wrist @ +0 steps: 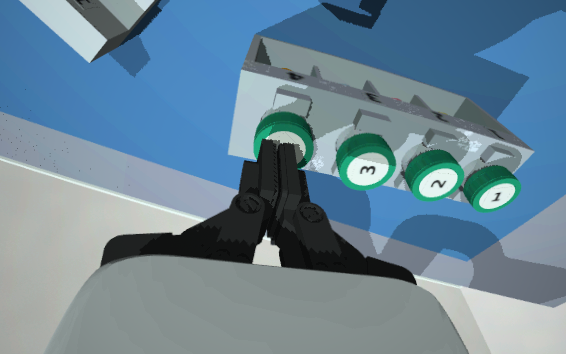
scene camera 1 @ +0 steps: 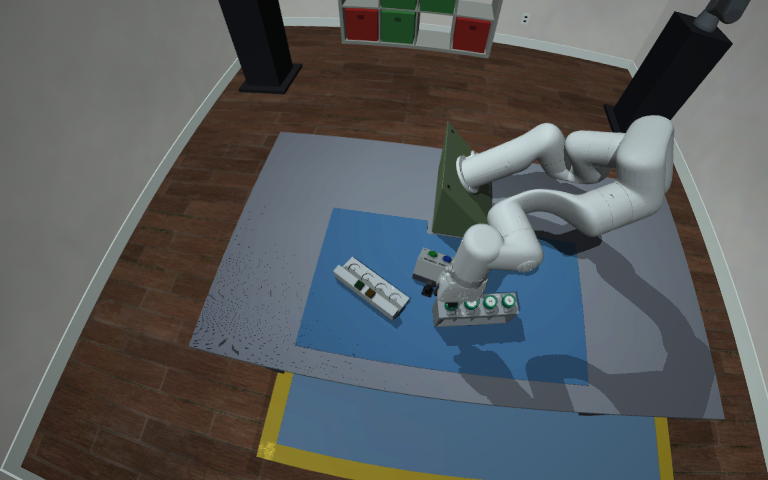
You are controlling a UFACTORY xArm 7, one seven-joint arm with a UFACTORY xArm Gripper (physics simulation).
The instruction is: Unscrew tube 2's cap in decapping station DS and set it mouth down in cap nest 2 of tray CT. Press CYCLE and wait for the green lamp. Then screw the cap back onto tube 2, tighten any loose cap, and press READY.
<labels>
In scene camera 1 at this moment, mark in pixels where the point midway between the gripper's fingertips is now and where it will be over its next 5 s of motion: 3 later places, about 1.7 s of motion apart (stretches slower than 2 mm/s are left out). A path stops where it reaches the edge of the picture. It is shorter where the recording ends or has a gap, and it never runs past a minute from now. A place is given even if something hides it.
My gripper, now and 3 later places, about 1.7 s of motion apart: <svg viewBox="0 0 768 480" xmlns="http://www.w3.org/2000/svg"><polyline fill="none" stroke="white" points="450,302 449,303 471,300 469,303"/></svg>
</labels>
